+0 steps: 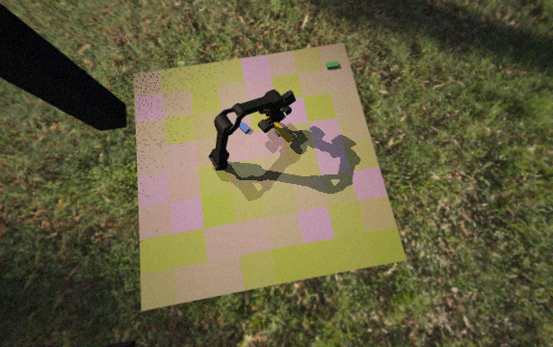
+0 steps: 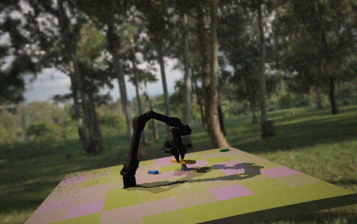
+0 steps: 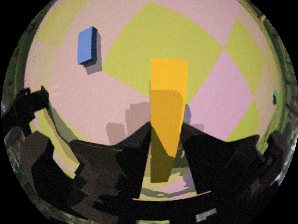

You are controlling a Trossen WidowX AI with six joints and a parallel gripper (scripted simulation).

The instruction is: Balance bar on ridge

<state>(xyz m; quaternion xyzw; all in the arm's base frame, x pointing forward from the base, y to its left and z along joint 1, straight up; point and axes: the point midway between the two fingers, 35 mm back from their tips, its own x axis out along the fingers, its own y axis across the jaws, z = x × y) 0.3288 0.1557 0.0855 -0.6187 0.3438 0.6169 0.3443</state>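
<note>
The yellow bar is 10 mm ahead of my gripper tip and 20 mm to the right of it. The rest, counted from my gripper tip: small blue block (180 mm behind, 40 mm to the left, 40 mm below); small green block (410 mm ahead, 340 mm to the left, 40 mm below).
</note>
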